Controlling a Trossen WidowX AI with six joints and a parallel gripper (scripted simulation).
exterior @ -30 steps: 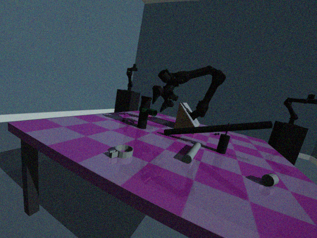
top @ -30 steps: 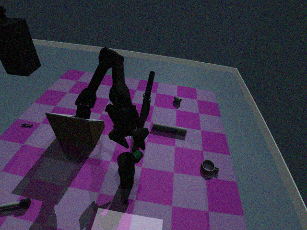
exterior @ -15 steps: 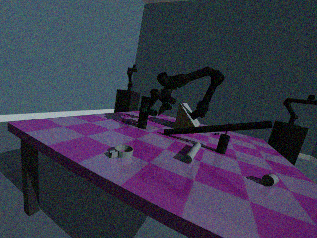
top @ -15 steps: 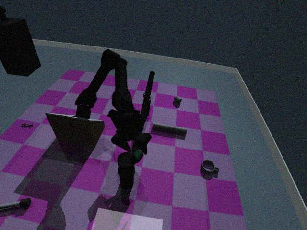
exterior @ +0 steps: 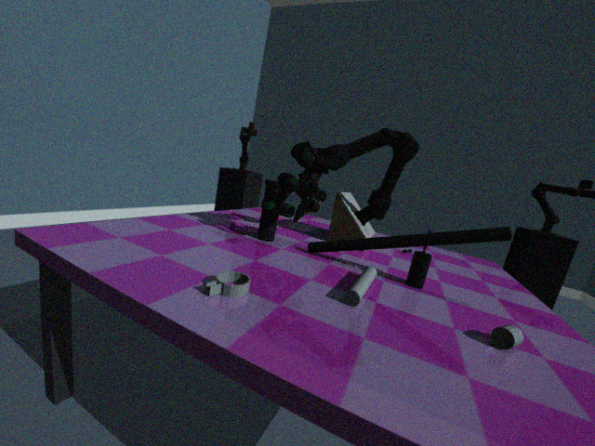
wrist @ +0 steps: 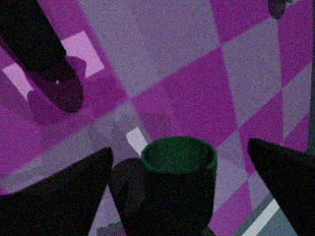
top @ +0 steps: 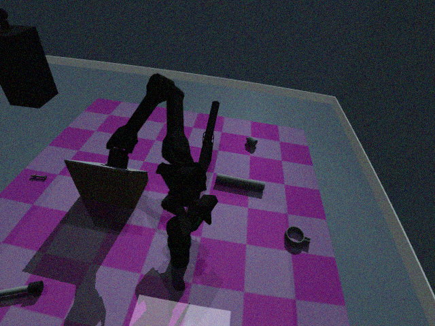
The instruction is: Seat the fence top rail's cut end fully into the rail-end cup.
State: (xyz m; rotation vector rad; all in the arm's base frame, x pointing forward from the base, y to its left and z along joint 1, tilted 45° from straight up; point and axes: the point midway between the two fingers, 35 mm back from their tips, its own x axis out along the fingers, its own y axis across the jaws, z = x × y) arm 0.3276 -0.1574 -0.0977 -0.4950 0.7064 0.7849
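My gripper tip is 20 mm to the left of the green rail-end cup, 20 mm past it and 10 mm below it. Also, from my gripper tip: bolt 690 mm behind, 170 mm to the left, 100 mm below; grey tube 290 mm to the left, 140 mm ahead, 90 mm below; loop-cap post 420 mm to the left, 20 mm behind.
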